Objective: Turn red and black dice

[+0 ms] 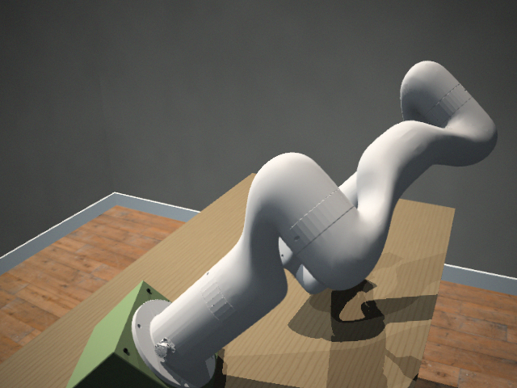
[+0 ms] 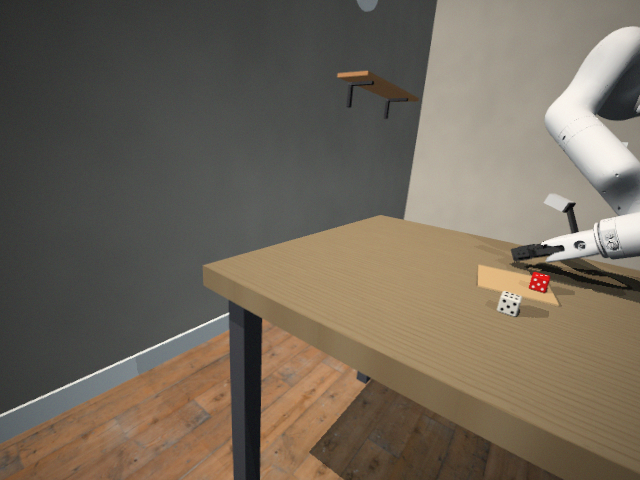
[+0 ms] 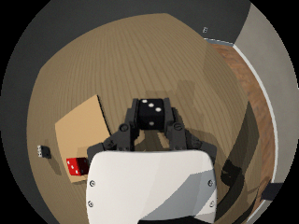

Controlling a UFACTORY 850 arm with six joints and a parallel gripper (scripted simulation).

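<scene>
My hand is 10 mm short of the black die and 10 mm above it. Round my hand: red die 150 mm to the left, 30 mm behind, 20 mm below; tan mat 140 mm to the left, 40 mm below, 20 mm ahead; white die 290 mm to the left, 20 mm below, 20 mm ahead.
</scene>
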